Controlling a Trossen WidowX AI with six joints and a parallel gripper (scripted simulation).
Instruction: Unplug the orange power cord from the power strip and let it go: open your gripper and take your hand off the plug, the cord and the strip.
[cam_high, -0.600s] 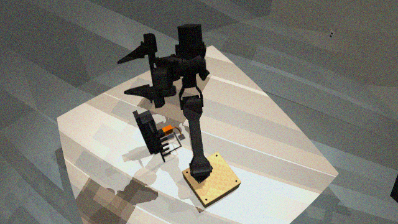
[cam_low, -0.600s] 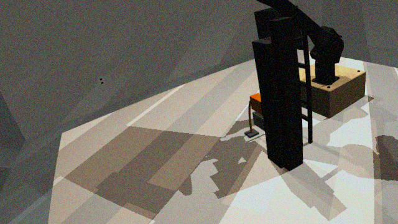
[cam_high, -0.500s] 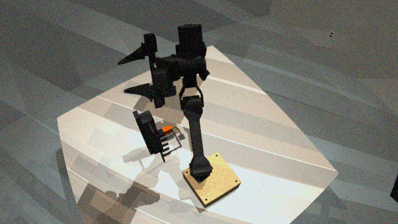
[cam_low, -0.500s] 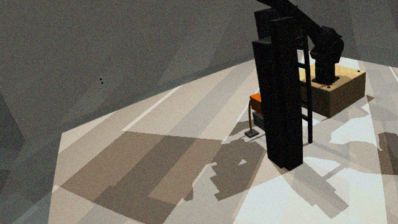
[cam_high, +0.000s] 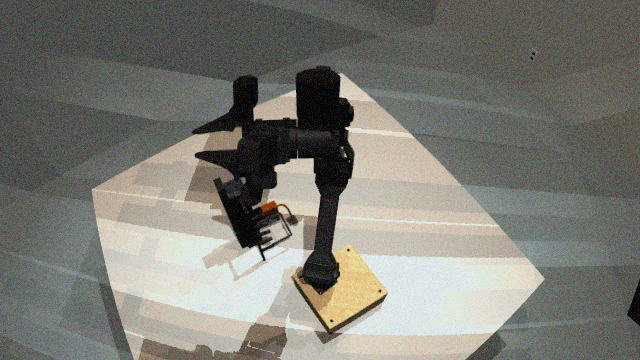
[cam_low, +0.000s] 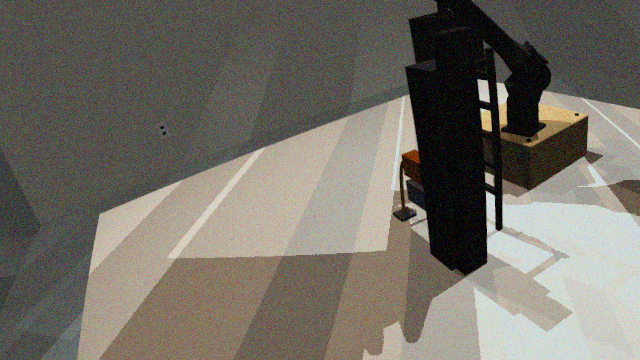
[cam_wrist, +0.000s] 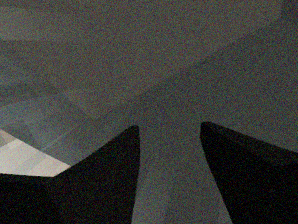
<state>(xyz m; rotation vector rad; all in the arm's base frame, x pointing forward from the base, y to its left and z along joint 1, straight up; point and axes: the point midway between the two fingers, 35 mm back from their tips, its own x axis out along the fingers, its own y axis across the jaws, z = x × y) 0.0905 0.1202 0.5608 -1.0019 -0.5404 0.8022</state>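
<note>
Right now the orange plug is 15 cm ahead of my gripper tip, 15 cm to the right of it and 52 cm below it. Also, from my gripper tip: tall black tower 18 cm ahead, 6 cm to the right, 49 cm below.
</note>
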